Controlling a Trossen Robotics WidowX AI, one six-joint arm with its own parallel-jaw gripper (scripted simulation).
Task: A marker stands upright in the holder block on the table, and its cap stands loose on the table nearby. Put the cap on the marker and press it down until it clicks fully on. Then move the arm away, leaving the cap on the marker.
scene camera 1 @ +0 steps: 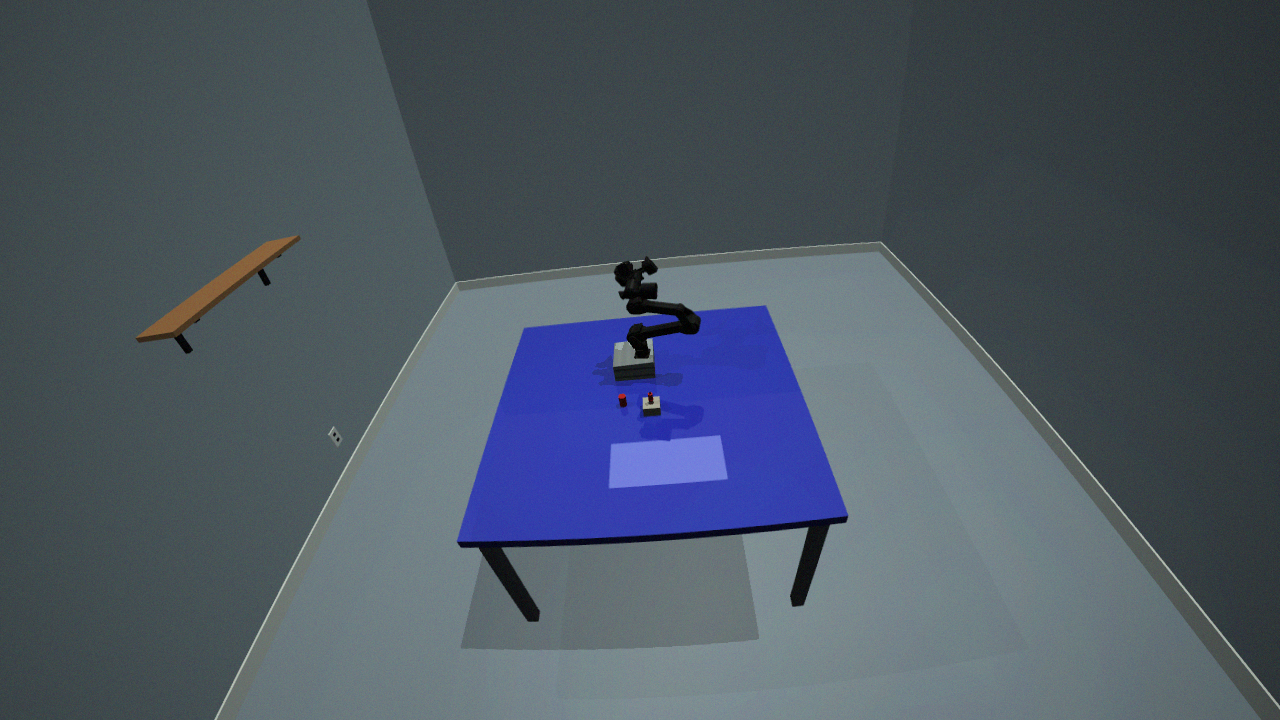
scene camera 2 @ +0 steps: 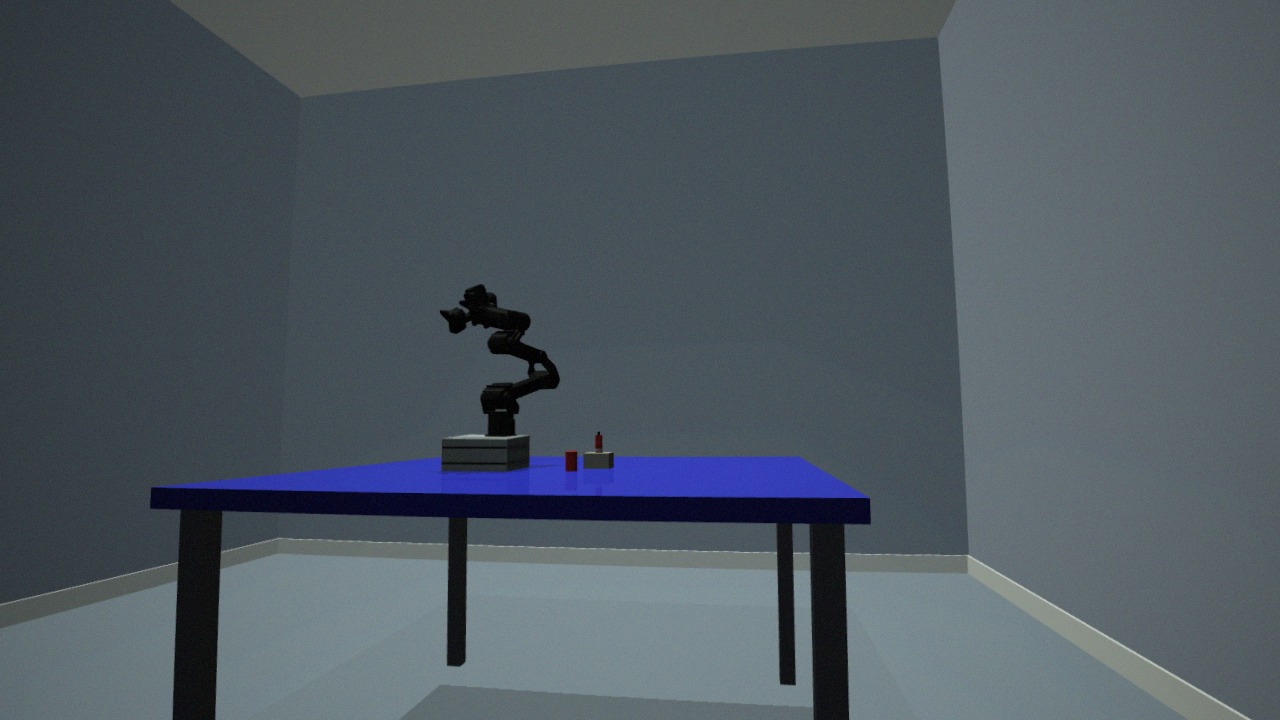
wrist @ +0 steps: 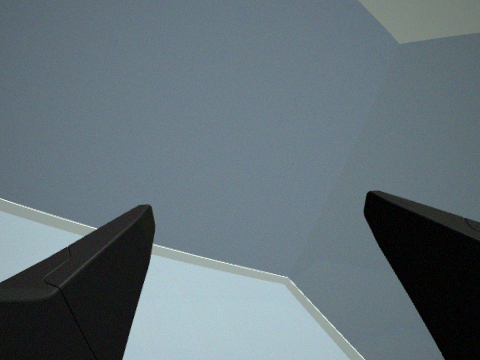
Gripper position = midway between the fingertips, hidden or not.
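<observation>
My gripper [scene camera 2: 450, 307] is open and holds nothing. I can see that same gripper [wrist: 262, 209] in another view as well.
</observation>
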